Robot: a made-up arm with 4 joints. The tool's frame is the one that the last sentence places. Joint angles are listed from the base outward.
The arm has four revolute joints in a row. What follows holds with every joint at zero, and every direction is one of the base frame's.
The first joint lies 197 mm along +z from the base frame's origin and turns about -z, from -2.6 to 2.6 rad.
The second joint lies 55 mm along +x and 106 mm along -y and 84 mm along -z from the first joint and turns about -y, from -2.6 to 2.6 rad.
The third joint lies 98 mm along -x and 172 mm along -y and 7 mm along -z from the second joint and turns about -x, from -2.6 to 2.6 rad.
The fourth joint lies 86 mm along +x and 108 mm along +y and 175 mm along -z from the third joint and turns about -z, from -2.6 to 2.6 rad.
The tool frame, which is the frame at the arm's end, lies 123 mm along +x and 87 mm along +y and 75 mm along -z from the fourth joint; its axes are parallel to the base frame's.
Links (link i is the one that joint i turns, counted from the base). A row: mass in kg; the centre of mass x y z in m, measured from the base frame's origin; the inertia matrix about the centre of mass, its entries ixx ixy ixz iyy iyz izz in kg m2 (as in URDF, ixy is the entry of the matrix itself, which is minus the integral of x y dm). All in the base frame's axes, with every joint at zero. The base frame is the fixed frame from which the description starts. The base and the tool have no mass.
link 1: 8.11; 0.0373 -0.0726 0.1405; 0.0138 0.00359 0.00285 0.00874 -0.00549 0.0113
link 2: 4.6; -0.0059 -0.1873 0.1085; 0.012 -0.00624 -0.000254 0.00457 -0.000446 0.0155
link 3: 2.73; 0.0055 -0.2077 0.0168; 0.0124 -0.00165 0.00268 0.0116 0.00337 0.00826
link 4: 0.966; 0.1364 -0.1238 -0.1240; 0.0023 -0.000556 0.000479 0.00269 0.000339 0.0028
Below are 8 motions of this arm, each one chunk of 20 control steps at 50 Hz.
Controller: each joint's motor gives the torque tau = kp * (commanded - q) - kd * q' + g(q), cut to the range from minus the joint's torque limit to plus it. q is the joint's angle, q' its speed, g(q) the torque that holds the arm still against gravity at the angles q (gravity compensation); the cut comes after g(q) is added. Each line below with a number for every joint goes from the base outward.
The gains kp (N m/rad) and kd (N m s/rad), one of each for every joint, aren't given. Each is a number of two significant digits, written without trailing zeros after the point. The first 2 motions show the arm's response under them.
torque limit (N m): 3.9 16 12 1.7
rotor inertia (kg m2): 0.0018 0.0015 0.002 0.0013
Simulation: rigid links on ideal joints. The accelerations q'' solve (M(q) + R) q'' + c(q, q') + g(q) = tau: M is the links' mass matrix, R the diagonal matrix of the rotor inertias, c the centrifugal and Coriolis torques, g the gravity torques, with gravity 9.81 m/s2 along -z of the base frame. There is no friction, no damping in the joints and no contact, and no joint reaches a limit. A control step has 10 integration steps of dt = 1/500 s. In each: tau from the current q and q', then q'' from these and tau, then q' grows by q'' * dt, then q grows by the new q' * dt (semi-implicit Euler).
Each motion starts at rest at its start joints. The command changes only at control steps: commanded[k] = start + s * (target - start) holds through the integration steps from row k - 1 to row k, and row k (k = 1, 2, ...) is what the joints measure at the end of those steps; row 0 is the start. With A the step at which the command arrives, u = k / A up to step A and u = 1 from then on. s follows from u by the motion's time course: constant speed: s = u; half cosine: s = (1 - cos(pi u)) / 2; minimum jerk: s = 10 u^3 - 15 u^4 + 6 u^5; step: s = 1 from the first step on.
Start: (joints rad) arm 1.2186 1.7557 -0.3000 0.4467
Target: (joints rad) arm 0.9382 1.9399 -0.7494 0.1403
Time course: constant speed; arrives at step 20
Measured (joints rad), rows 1 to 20:
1: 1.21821 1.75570 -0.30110 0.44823
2: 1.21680 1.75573 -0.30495 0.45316
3: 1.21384 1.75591 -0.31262 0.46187
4: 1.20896 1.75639 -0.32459 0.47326
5: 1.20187 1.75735 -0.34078 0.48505
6: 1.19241 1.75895 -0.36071 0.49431
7: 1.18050 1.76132 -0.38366 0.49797
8: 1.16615 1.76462 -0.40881 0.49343
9: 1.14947 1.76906 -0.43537 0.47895
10: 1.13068 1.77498 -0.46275 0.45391
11: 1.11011 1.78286 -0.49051 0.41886
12: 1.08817 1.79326 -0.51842 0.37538
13: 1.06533 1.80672 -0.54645 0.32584
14: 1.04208 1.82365 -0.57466 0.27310
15: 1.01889 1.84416 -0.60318 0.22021
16: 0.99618 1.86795 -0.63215 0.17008
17: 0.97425 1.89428 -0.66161 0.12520
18: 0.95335 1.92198 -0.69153 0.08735
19: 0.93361 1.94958 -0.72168 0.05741
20: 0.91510 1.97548 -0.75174 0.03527
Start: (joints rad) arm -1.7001 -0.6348 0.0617 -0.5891
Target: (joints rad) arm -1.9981 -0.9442 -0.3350 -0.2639
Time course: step
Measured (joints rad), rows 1 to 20:
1: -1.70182 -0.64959 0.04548 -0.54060
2: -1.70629 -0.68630 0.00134 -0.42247
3: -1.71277 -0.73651 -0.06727 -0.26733
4: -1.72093 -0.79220 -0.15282 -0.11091
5: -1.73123 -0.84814 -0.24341 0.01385
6: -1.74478 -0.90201 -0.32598 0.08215
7: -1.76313 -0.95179 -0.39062 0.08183
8: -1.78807 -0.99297 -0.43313 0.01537
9: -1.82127 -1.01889 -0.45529 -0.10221
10: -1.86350 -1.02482 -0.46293 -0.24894
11: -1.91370 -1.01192 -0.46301 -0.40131
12: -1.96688 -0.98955 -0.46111 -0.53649
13: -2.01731 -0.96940 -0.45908 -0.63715
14: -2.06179 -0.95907 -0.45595 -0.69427
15: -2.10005 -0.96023 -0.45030 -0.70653
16: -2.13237 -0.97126 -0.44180 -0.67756
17: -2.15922 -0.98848 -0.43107 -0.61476
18: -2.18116 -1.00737 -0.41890 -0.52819
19: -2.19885 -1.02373 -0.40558 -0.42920
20: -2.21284 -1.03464 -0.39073 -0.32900
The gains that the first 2 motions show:
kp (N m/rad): 58 13 20 3.1
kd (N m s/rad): 1.4 0.34 0.43 0.058
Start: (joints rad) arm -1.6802 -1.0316 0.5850 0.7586
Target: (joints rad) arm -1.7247 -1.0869 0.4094 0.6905
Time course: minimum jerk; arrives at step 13
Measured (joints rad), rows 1 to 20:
1: -1.68021 -1.03160 0.58496 0.75864
2: -1.68027 -1.03164 0.58462 0.75896
3: -1.68052 -1.03177 0.58331 0.76011
4: -1.68117 -1.03211 0.58002 0.76277
5: -1.68248 -1.03285 0.57359 0.76743
6: -1.68472 -1.03416 0.56297 0.77404
7: -1.68808 -1.03623 0.54758 0.78172
8: -1.69265 -1.03925 0.52743 0.78872
9: -1.69839 -1.04334 0.50331 0.79265
10: -1.70509 -1.04855 0.47663 0.79087
11: -1.71240 -1.05485 0.44928 0.78110
12: -1.71990 -1.06207 0.42329 0.76197
13: -1.72715 -1.06988 0.40045 0.73359
14: -1.73375 -1.07789 0.38190 0.69779
15: -1.73935 -1.08566 0.36803 0.65795
16: -1.74368 -1.09286 0.35861 0.61834
17: -1.74651 -1.09931 0.35306 0.58333
18: -1.74771 -1.10494 0.35069 0.55669
19: -1.74725 -1.10976 0.35087 0.54098
20: -1.74523 -1.11376 0.35315 0.53727

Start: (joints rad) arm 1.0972 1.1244 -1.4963 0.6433
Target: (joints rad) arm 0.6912 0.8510 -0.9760 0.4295
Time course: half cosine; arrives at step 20
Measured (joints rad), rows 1 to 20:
1: 1.09708 1.12415 -1.49614 0.64279
2: 1.09644 1.12282 -1.49525 0.64012
3: 1.09457 1.11915 -1.49271 0.63281
4: 1.09063 1.11180 -1.48744 0.61845
5: 1.08376 1.09972 -1.47846 0.59545
6: 1.07317 1.08236 -1.46499 0.56358
7: 1.05834 1.05991 -1.44658 0.52429
8: 1.03916 1.03346 -1.42309 0.48073
9: 1.01575 1.00462 -1.39463 0.43719
10: 0.98831 0.97516 -1.36155 0.39829
11: 0.95704 0.94667 -1.32425 0.36807
12: 0.92213 0.92043 -1.28315 0.34934
13: 0.88396 0.89741 -1.23860 0.34338
14: 0.84337 0.87863 -1.19083 0.34994
15: 0.80162 0.86496 -1.14010 0.36733
16: 0.76004 0.85673 -1.08699 0.39280
17: 0.72001 0.85373 -1.03256 0.42337
18: 0.68283 0.85535 -0.97853 0.45655
19: 0.64970 0.86080 -0.92722 0.49079
20: 0.62078 0.86827 -0.88176 0.52604

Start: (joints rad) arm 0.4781 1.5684 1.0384 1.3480
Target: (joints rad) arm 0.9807 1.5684 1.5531 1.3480
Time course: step
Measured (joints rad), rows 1 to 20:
1: 0.46835 1.55698 1.08327 1.31967
2: 0.44406 1.52986 1.19385 1.25898
3: 0.41098 1.49498 1.34155 1.19703
4: 0.37863 1.46531 1.48771 1.15882
5: 0.35941 1.46183 1.59189 1.14854
6: 0.35985 1.49658 1.63546 1.15715
7: 0.37598 1.55660 1.62925 1.18494
8: 0.39979 1.62017 1.59678 1.23413
9: 0.42534 1.67352 1.55865 1.29699
10: 0.44972 1.71126 1.52730 1.36084
11: 0.47196 1.73212 1.50803 1.41516
12: 0.49210 1.73673 1.50127 1.45416
13: 0.51079 1.72696 1.50463 1.47637
14: 0.52907 1.70583 1.51414 1.48314
15: 0.54827 1.67735 1.52523 1.47702
16: 0.56978 1.64616 1.53361 1.46034
17: 0.59479 1.61672 1.53625 1.43471
18: 0.62389 1.59233 1.53216 1.40133
19: 0.65695 1.57445 1.52250 1.36176
20: 0.69322 1.56283 1.50994 1.31828

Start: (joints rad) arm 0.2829 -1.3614 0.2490 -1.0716
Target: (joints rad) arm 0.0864 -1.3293 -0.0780 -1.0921
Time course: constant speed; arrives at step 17
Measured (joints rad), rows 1 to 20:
1: 0.28247 -1.36098 0.24830 -1.07252
2: 0.28094 -1.35956 0.24574 -1.07553
3: 0.27776 -1.35683 0.24038 -1.08094
4: 0.27257 -1.35276 0.23155 -1.08826
5: 0.26520 -1.34757 0.21890 -1.09640
6: 0.25561 -1.34160 0.20234 -1.10391
7: 0.24392 -1.33530 0.18209 -1.10936
8: 0.23032 -1.32912 0.15856 -1.11156
9: 0.21513 -1.32345 0.13236 -1.10983
10: 0.19869 -1.31860 0.10415 -1.10406
11: 0.18139 -1.31477 0.07464 -1.09474
12: 0.16362 -1.31205 0.04455 -1.08288
13: 0.14575 -1.31047 0.01452 -1.06982
14: 0.12813 -1.30994 -0.01487 -1.05707
15: 0.11108 -1.31037 -0.04310 -1.04610
16: 0.09484 -1.31164 -0.06979 -1.03813
17: 0.07960 -1.31361 -0.09465 -1.03405
18: 0.06597 -1.31672 -0.11694 -1.03348
19: 0.05474 -1.32166 -0.13561 -1.03547
20: 0.04647 -1.32874 -0.14994 -1.03948

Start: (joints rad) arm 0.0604 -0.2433 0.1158 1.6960
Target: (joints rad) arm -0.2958 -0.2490 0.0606 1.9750
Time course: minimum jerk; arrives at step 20
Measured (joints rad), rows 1 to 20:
1: 0.06039 -0.24331 0.11580 1.69604
2: 0.06025 -0.24335 0.11576 1.69638
3: 0.05973 -0.24355 0.11561 1.69772
4: 0.05830 -0.24407 0.11523 1.70122
5: 0.05528 -0.24521 0.11445 1.70842
6: 0.04981 -0.24728 0.11312 1.72091
7: 0.04100 -0.25062 0.11110 1.74009
8: 0.02830 -0.25535 0.10832 1.76655
9: 0.01153 -0.26138 0.10478 1.79997
10: -0.00920 -0.26848 0.10055 1.83918
11: -0.03375 -0.27644 0.09576 1.88256
12: -0.06197 -0.28509 0.09056 1.92814
13: -0.09368 -0.29428 0.08513 1.97380
14: -0.12872 -0.30385 0.07965 2.01739
15: -0.16686 -0.31359 0.07433 2.05685
16: -0.20713 -0.32291 0.06941 2.08947
17: -0.24776 -0.33082 0.06513 2.11201
18: -0.28679 -0.33631 0.06178 2.12183
19: -0.32236 -0.33838 0.05962 2.11735
20: -0.35306 -0.33623 0.05884 2.09880

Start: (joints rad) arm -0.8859 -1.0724 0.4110 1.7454
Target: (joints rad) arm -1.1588 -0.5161 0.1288 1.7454
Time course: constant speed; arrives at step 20
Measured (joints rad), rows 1 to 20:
1: -0.88635 -1.07143 0.40994 1.74752
2: -0.88799 -1.06799 0.40625 1.75468
3: -0.89136 -1.06100 0.39891 1.76824
4: -0.89683 -1.04984 0.38761 1.78794
5: -0.90455 -1.03432 0.37260 1.81215
6: -0.91451 -1.01461 0.35460 1.83826
7: -0.92655 -0.99114 0.33456 1.86317
8: -0.94041 -0.96448 0.31354 1.88379
9: -0.95576 -0.93521 0.29250 1.89751
10: -0.97229 -0.90385 0.27232 1.90251
11: -0.98969 -0.87080 0.25367 1.89801
12: -1.00769 -0.83633 0.23707 1.88429
13: -1.02608 -0.80053 0.22278 1.86260
14: -1.04467 -0.76344 0.21086 1.83500
15: -1.06332 -0.72501 0.20107 1.80404
16: -1.08191 -0.68521 0.19297 1.77243
17: -1.10034 -0.64409 0.18593 1.74280
18: -1.11850 -0.60178 0.17925 1.71731
19: -1.13633 -0.55859 0.17225 1.69746
20: -1.15375 -0.51493 0.16434 1.68396

